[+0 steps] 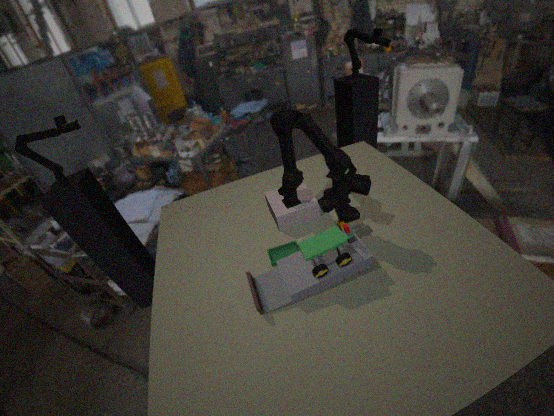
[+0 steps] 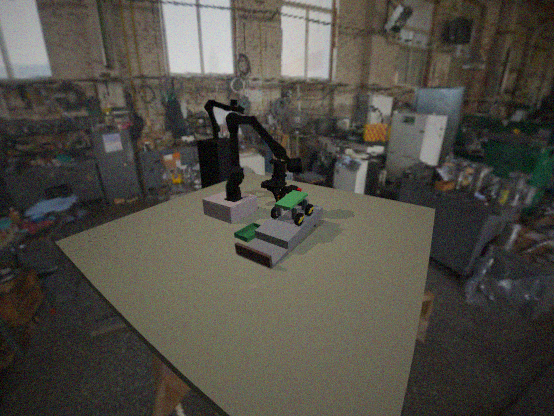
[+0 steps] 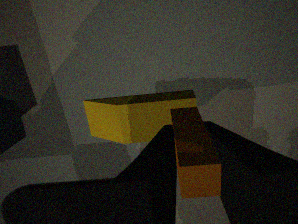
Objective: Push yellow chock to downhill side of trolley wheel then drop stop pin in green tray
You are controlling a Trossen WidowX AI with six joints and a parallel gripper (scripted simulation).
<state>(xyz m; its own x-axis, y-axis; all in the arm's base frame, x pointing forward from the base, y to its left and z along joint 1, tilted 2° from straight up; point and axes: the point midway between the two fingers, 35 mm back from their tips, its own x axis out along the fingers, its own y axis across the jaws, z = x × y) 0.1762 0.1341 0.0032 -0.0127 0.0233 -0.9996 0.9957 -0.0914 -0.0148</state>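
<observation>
Now: gripper tip 140 mm short of the red-headed stop pin, 80 mm below it and 60 mm to the left of it. From my gripper tip the other things lie so: grey ramp: 160 mm to the right, 150 mm ahead; then yellow chock: 20 mm ahead, 10 mm below; then trolley: 160 mm to the right, 150 mm ahead, 70 mm above.
</observation>
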